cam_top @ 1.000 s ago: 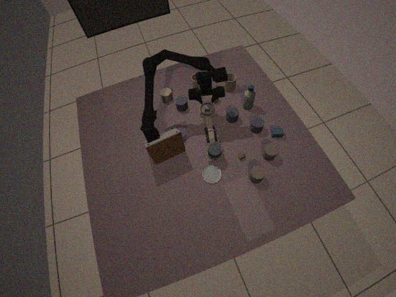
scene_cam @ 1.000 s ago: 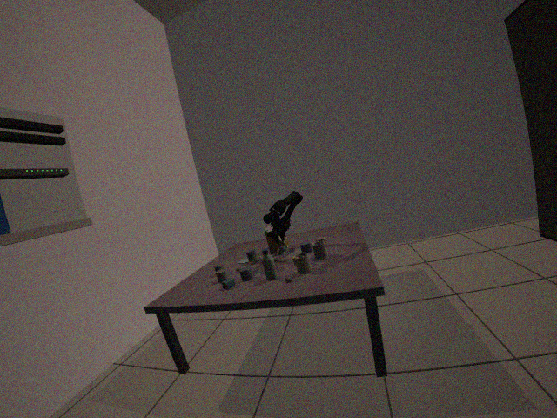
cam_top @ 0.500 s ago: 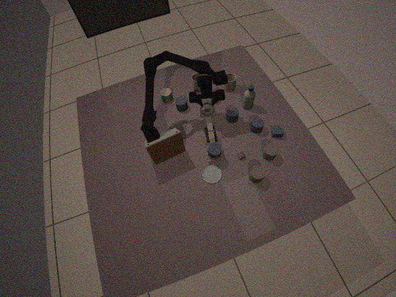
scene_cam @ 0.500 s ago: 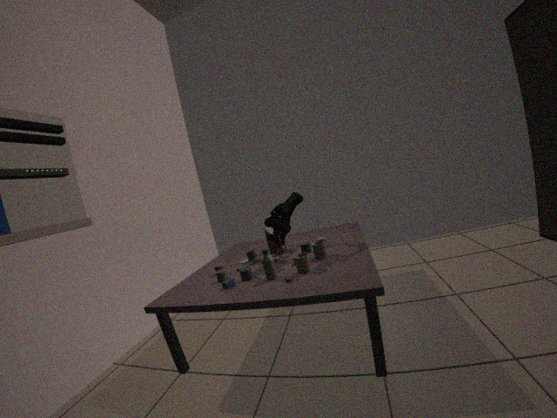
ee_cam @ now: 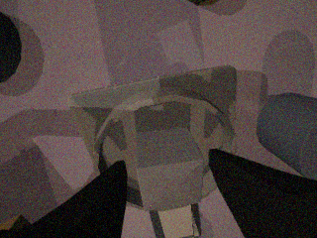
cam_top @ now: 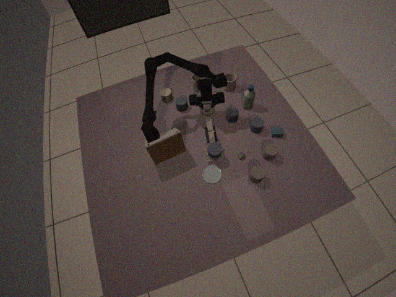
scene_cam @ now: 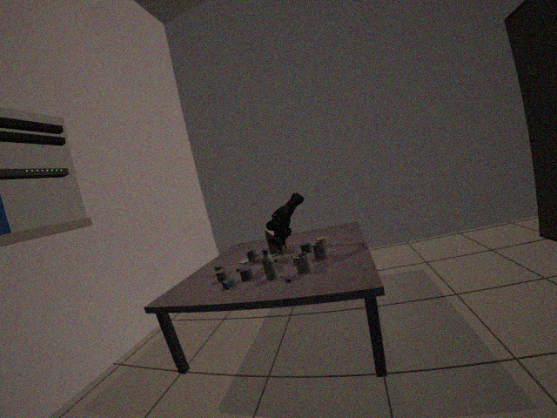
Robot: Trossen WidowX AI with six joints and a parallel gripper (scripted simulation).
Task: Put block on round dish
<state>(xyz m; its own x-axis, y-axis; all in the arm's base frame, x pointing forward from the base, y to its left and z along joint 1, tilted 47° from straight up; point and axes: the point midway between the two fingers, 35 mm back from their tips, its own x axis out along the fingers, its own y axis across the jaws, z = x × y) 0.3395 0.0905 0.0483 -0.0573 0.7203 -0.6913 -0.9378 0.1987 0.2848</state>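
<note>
Right now my gripper tip is 350 mm to the left of the pale round dish, 130 mm past it and 80 mm above it. Also, from my gripper tip: yellow ring (100 mm to the left, 90 mm ahead, 60 mm below); then small balance (120 mm to the right, 50 mm below, 30 mm behind); then blue block (310 mm ahead, 280 mm to the right, 60 mm below).
</note>
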